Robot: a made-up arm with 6 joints.
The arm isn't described. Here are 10 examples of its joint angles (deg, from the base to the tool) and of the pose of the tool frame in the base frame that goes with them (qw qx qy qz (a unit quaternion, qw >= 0); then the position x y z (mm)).
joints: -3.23 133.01 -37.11 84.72 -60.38 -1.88
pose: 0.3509 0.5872 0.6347 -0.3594 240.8 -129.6 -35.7
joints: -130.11 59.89 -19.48 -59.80 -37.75 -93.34
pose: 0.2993 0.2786 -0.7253 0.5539 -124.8 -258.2 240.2
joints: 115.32 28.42 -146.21 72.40 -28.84 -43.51
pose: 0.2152 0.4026 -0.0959 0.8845 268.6 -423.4 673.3
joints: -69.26 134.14 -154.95 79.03 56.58 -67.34
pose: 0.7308 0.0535 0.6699 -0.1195 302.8 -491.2 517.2
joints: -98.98 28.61 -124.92 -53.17 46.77 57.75
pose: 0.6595 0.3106 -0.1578 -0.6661 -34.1 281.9 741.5
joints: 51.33 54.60 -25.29 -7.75 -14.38 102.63
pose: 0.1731 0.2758 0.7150 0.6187 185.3 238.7 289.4
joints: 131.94 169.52 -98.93 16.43 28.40 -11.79
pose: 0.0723 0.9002 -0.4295 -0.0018 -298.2 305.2 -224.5
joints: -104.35 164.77 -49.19 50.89 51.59 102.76
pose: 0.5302 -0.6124 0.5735 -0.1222 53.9 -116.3 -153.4
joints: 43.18 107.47 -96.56 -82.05 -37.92 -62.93
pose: 0.6059 -0.6552 -0.2628 -0.3667 338.9 429.9 417.4
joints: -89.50 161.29 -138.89 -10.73 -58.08 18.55
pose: 0.7300 0.2817 0.3191 -0.5347 27.1 -682.3 240.6
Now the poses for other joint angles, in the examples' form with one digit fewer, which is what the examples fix.
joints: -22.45 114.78 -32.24 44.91 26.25 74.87
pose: 0.155 -0.927 -0.335 -0.065 228 -50 -24
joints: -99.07 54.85 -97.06 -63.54 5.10 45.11
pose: 0.466 0.276 0.268 -0.797 -36 -157 762
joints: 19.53 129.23 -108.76 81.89 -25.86 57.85
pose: 0.284 0.723 0.261 0.573 616 157 278
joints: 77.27 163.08 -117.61 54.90 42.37 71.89
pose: 0.305 -0.279 -0.900 -0.141 55 576 -73
